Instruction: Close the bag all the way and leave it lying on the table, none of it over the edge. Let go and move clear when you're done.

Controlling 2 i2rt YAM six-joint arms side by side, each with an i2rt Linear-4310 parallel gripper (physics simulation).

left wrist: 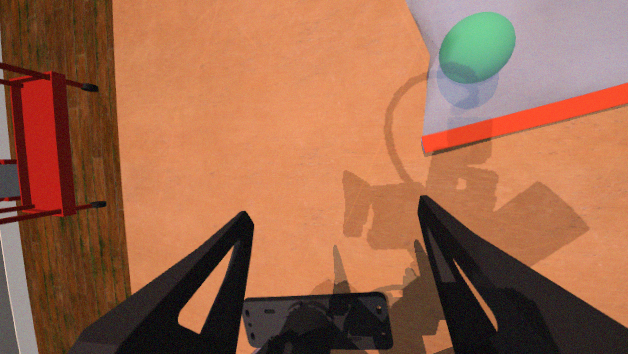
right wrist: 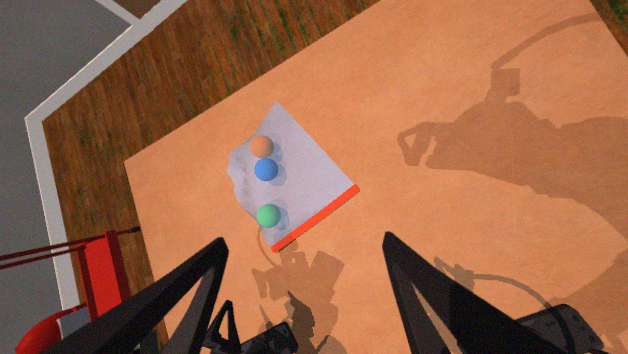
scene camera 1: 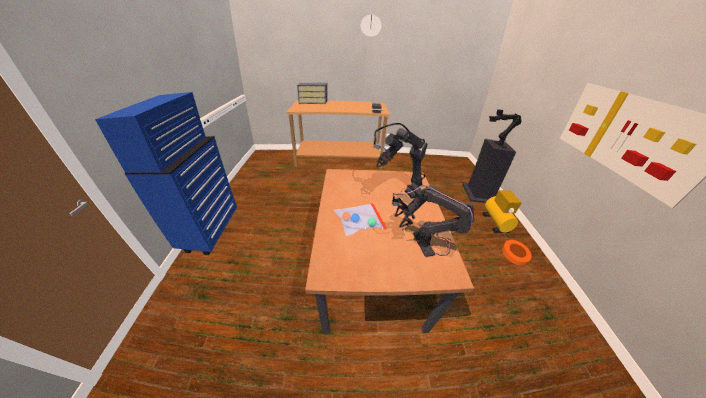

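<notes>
The bag [scene camera 1: 358, 226] [left wrist: 565, 50] [right wrist: 305, 165] is a pale lilac sheet lying flat on the table [scene camera 1: 390, 272], all inside the table's edges. A straight red strip [scene camera 1: 378, 216] [left wrist: 530, 117] [right wrist: 317, 218] runs along its side nearest the arms. An orange ball [scene camera 1: 346, 216] [right wrist: 262, 146], a blue ball [scene camera 1: 355, 218] [right wrist: 266, 169] and a green ball [scene camera 1: 372, 221] [left wrist: 482, 42] [right wrist: 268, 215] show at the bag. My left gripper [scene camera 1: 400, 219] [left wrist: 328, 210] is open and empty, apart from the strip. My right gripper [scene camera 1: 380, 163] [right wrist: 304, 241] is open and empty, high above the table.
A red frame [left wrist: 42, 145] [right wrist: 105, 270] stands on the floor beyond the table's edge. A blue tool cabinet [scene camera 1: 195, 180] stands at the picture's left. A wooden bench [scene camera 1: 340, 109] stands against the back wall. The arms' shadows fall on the table top.
</notes>
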